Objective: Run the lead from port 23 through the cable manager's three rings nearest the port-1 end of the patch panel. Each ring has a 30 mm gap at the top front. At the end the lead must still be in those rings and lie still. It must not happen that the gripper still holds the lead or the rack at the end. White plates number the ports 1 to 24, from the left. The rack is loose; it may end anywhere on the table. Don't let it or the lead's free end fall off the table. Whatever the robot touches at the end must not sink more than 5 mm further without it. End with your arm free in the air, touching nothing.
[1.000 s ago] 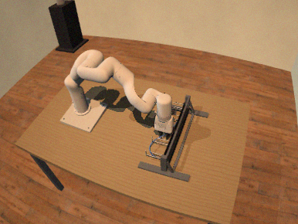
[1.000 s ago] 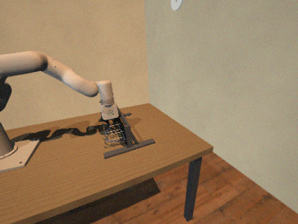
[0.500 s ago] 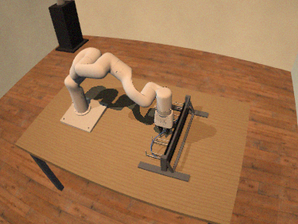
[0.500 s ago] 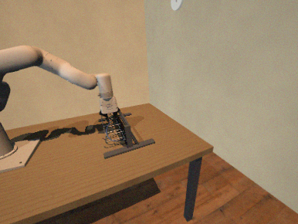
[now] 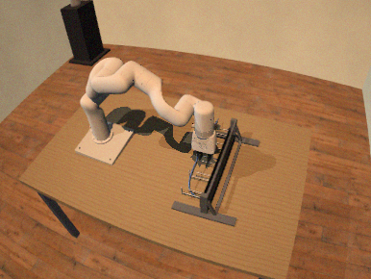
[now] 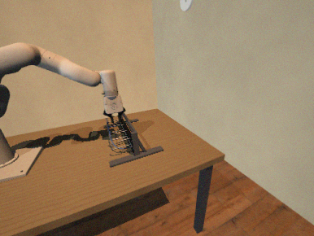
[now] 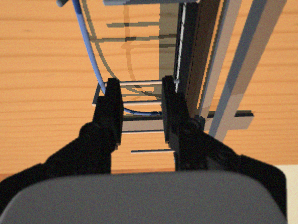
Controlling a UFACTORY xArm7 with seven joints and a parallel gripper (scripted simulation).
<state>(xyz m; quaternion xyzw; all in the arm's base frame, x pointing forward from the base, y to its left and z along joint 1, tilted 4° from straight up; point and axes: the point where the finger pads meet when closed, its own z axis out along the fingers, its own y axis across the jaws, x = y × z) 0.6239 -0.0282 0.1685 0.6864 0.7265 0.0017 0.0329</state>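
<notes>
Right now the dark rack is 6 cm ahead of my hand, 5 cm to the left of it and 9 cm below it.
</notes>
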